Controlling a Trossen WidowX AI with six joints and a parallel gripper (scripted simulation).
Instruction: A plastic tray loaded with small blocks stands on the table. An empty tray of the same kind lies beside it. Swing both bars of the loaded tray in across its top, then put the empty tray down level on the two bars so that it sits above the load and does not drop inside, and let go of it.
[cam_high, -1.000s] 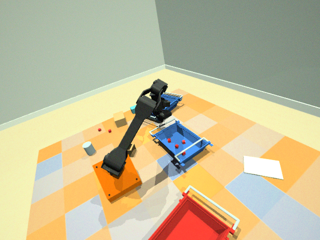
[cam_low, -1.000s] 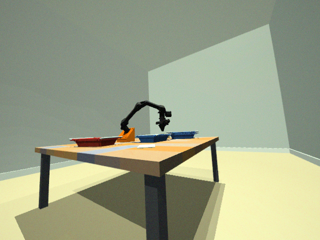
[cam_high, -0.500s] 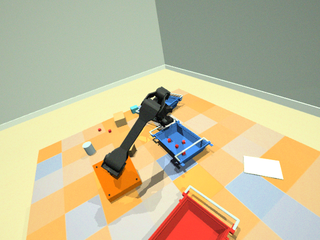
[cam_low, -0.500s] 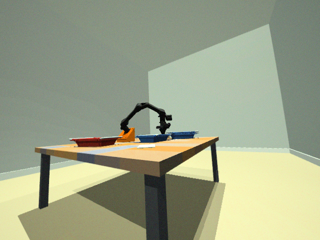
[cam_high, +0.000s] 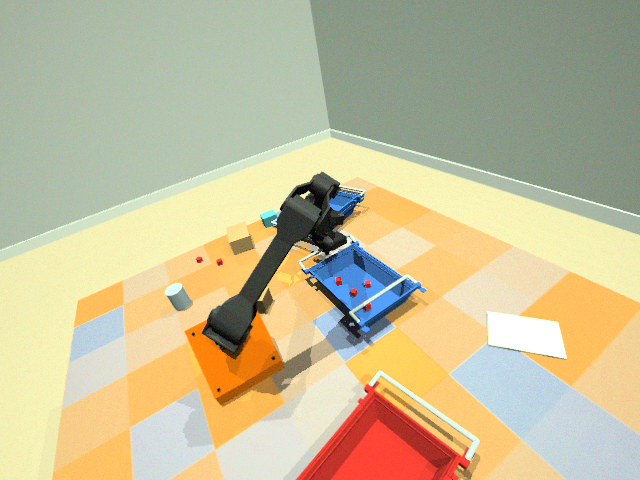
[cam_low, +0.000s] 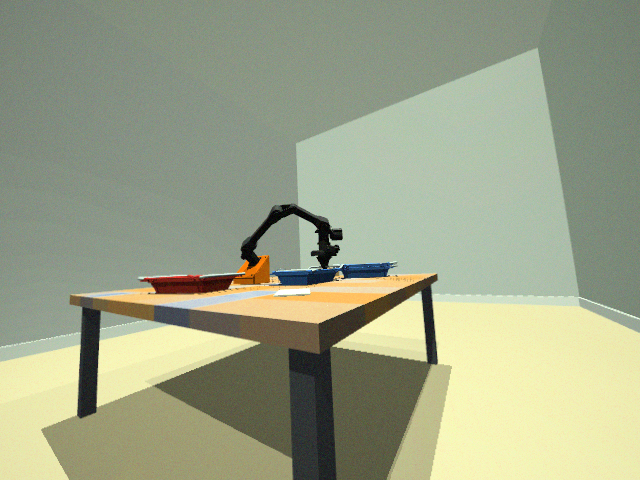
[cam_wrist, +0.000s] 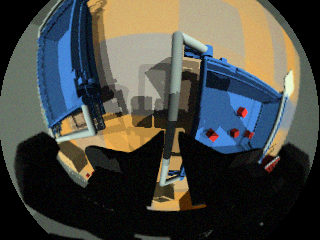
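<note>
My gripper tip is now 58 cm to the left of the red tray, 25 cm past it and 1 cm above it. Also, from my gripper tip: tan block (35 cm to the left, 21 cm behind, 3 cm below); small open box (26 cm behind, 4 cm below, 3 cm to the right); cyan cube (42 cm to the left, 6 cm behind, 3 cm below).
</note>
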